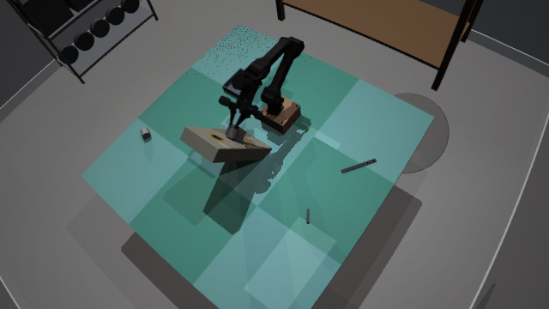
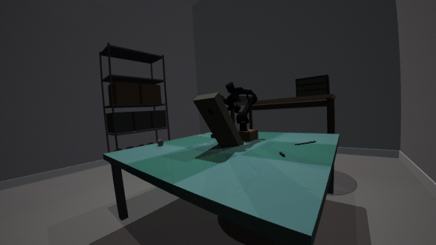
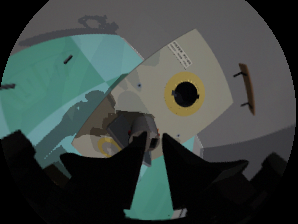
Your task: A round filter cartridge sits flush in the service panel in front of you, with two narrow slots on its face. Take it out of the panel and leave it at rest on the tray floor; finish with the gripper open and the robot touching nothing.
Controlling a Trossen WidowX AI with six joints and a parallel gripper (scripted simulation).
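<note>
Now: gripper tip 10 mm short of the grey round filter cartridge and 30 mm above it. Also, from my gripper tip: short rod 90 mm ahead, 420 mm to the left, 240 mm below; then dark square tray 340 mm behind, 270 mm to the right, 240 mm below.
</note>
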